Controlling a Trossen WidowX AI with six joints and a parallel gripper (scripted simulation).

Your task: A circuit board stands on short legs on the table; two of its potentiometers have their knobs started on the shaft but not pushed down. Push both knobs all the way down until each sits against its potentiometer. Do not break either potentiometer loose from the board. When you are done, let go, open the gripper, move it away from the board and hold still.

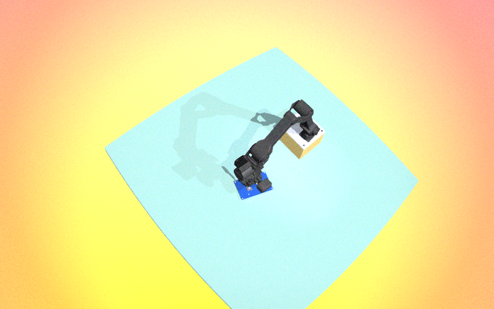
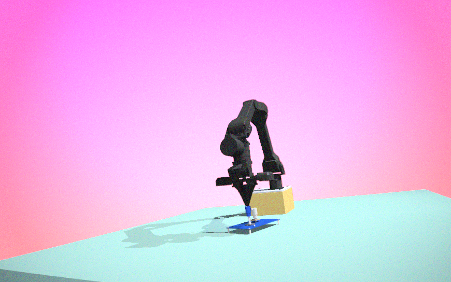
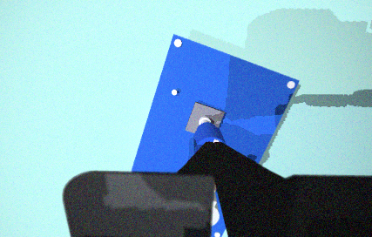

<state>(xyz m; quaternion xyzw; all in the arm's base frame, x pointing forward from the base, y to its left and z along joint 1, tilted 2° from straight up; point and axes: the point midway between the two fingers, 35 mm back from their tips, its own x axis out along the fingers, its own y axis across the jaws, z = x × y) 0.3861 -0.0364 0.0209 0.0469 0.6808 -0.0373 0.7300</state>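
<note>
My gripper tip is 5 cm past the white knob, 3 cm above it and 1 cm to the right of it. Round my gripper tip: blue knob: 1 cm below.
</note>
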